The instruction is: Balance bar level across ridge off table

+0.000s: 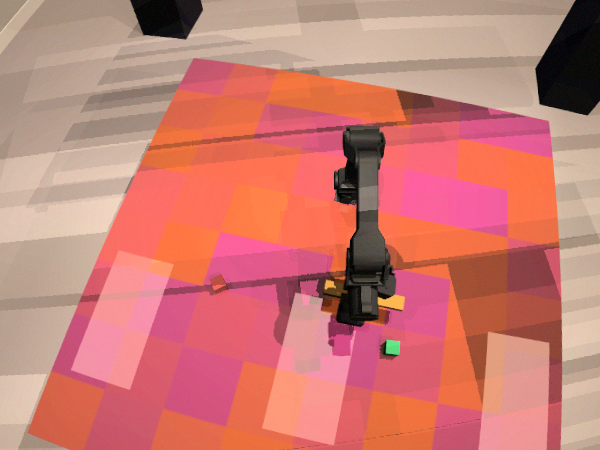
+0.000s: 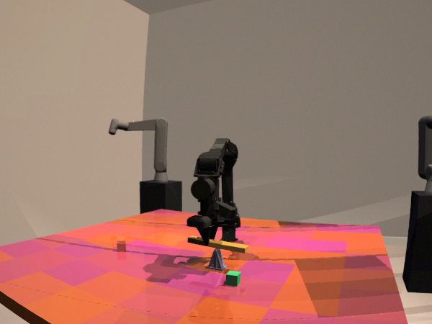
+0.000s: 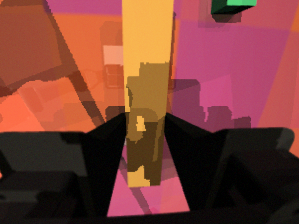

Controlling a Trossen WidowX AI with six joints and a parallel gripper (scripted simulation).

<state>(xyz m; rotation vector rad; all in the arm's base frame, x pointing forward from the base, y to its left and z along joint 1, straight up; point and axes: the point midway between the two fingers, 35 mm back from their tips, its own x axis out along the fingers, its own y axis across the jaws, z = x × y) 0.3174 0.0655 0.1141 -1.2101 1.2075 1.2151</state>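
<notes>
Now: gripper tip 3 cm to the right of the yellow bar. Also, from my gripper tip: green cube 10 cm ahead, 12 cm to the left, 6 cm below; then small red cube 3 cm ahead, 34 cm to the right, 6 cm below.
</notes>
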